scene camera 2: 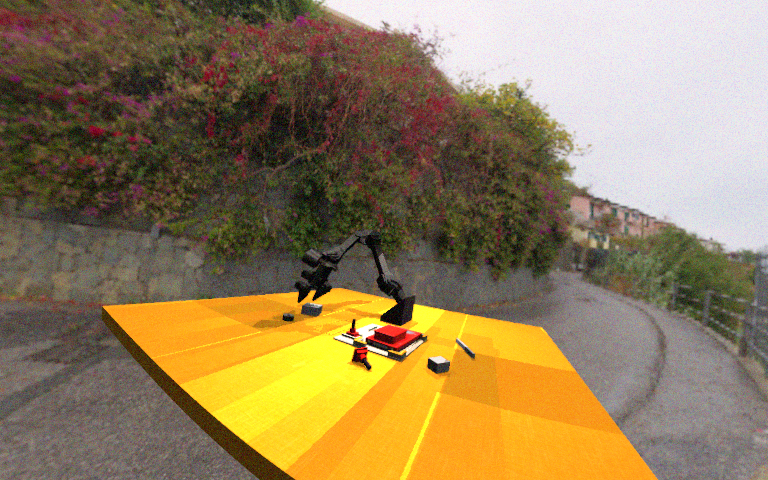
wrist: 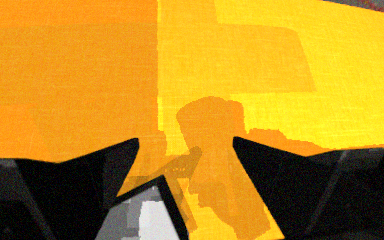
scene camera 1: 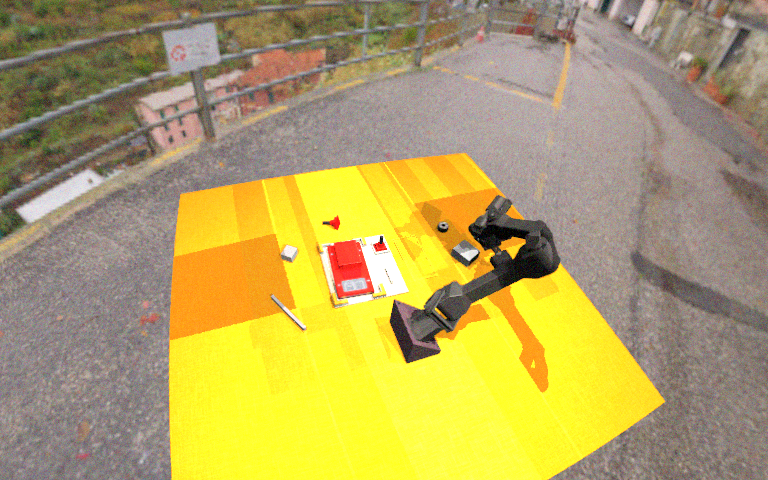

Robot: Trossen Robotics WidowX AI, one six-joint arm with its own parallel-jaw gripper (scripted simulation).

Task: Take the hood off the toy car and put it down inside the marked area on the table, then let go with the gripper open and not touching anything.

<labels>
same spot on white base plate: [scene camera 1: 387, 281] = [scene camera 2: 375, 329]
</labels>
